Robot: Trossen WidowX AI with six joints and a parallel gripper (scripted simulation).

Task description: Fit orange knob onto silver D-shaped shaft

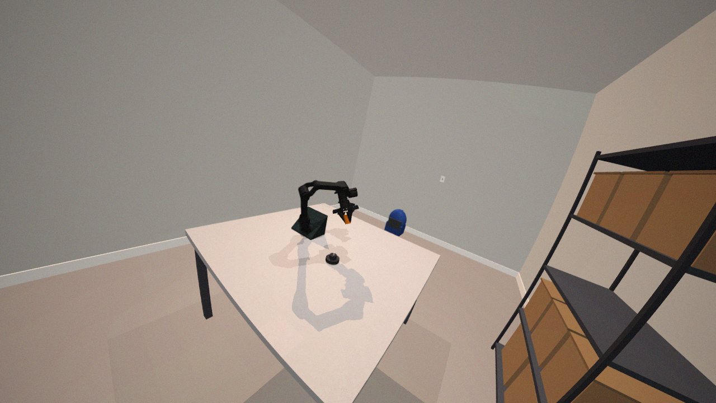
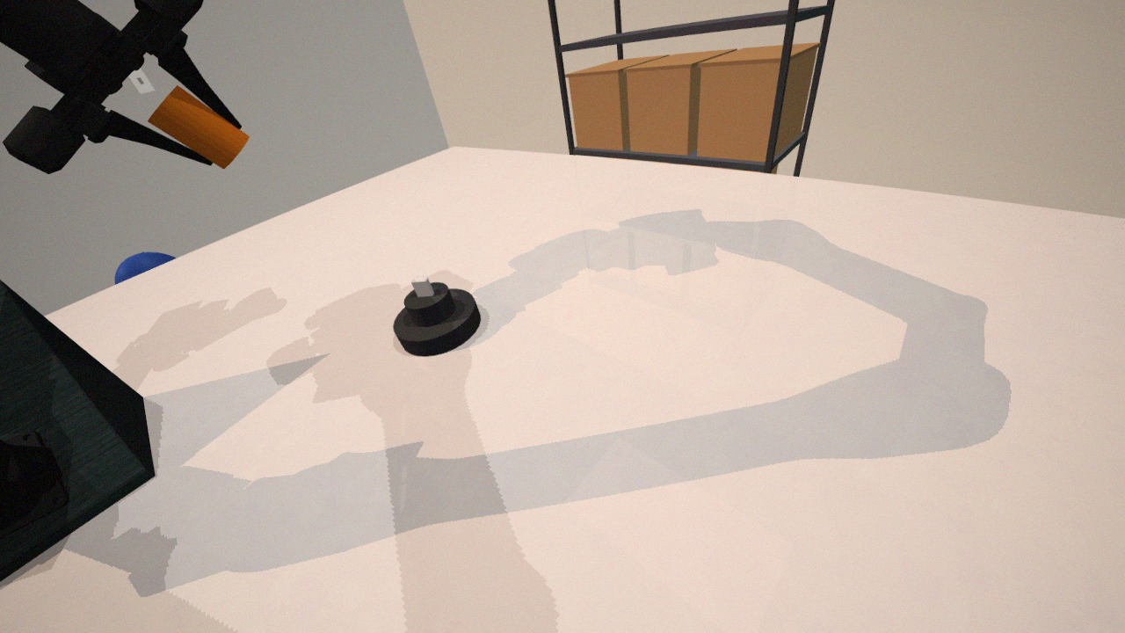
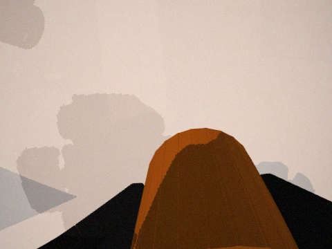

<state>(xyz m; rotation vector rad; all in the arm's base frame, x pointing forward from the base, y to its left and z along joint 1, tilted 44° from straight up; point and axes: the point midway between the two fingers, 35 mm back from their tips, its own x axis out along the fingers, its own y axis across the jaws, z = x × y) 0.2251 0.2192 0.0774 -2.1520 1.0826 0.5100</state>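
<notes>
Now: gripper tip 30 mm below the orange knob and 20 mm past it. Also, from my gripper tip: round black pedestal 170 mm to the right, 160 mm below, 70 mm ahead.
</notes>
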